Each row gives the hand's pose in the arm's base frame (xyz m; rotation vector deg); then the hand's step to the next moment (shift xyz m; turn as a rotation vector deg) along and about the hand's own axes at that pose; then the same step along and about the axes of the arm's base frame.
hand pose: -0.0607 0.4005 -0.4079 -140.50 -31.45 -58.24
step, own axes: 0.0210 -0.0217 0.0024 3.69 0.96 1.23
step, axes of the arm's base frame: 0.0041 0.0233 0.0189 3.59 0.56 1.69
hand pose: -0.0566 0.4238 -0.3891 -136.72 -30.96 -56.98
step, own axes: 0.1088 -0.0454 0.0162 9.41 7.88 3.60
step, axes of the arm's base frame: 0.0561 0.0637 0.0834 12.27 -2.65 2.46
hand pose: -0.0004 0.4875 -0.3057 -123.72 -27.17 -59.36
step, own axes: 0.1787 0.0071 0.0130 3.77 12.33 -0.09
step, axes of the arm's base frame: 0.1211 0.0097 0.1319 9.38 -8.56 -2.22
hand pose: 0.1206 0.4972 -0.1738 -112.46 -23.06 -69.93
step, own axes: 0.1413 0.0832 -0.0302 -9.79 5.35 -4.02
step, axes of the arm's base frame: 0.1018 -0.0947 0.0920 -3.98 -5.24 -9.86
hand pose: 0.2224 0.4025 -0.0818 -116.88 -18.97 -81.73
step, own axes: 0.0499 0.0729 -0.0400 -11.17 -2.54 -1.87
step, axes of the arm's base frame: 0.0275 -0.0882 0.0294 -7.06 2.40 -8.89
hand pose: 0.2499 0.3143 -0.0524 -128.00 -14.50 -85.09
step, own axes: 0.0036 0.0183 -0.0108 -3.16 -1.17 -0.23
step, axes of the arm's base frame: -0.0004 -0.0215 0.0020 -1.92 1.22 -2.50
